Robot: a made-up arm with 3 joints. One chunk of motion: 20 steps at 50 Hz.
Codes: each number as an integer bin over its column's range. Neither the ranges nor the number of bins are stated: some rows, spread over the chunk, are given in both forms.
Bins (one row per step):
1: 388 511 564 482 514 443
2: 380 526 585 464 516 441
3: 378 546 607 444 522 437
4: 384 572 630 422 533 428
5: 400 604 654 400 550 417
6: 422 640 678 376 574 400
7: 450 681 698 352 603 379
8: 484 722 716 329 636 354
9: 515 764 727 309 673 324
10: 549 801 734 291 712 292
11: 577 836 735 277 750 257
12: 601 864 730 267 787 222
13: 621 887 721 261 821 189
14: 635 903 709 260 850 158
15: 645 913 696 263 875 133
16: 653 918 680 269 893 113
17: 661 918 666 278 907 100
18: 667 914 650 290 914 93
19: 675 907 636 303 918 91
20: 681 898 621 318 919 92
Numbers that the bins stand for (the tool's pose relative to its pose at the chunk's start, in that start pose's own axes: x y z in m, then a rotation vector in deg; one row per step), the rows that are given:
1: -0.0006 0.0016 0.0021 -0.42 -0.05 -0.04
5: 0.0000 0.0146 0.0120 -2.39 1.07 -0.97
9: 0.0058 0.0371 0.0201 -4.58 4.88 -4.32
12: 0.0101 0.0511 0.0204 -5.59 8.42 -8.00
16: 0.0127 0.0586 0.0149 -5.54 11.71 -11.93
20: 0.0141 0.0558 0.0084 -4.36 12.52 -12.68
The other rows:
2: -0.0010 0.0037 0.0044 -0.85 0.01 -0.11
3: -0.0011 0.0065 0.0068 -1.33 0.20 -0.25
4: -0.0008 0.0102 0.0094 -1.86 0.54 -0.58
6: 0.0011 0.0197 0.0147 -2.97 1.81 -1.59
7: 0.0025 0.0254 0.0169 -3.54 2.71 -2.34
8: 0.0042 0.0312 0.0188 -4.10 3.74 -3.24
10: 0.0075 0.0423 0.0208 -5.01 6.09 -5.48
11: 0.0089 0.0472 0.0209 -5.35 7.27 -6.74
13: 0.0111 0.0543 0.0194 -5.73 9.48 -9.19
14: 0.0118 0.0565 0.0181 -5.75 10.38 -10.31
15: 0.0123 0.0579 0.0166 -5.68 11.15 -11.21
17: 0.0131 0.0586 0.0133 -5.32 12.15 -12.40
18: 0.0134 0.0581 0.0116 -5.03 12.36 -12.65
19: 0.0138 0.0571 0.0100 -4.72 12.49 -12.72

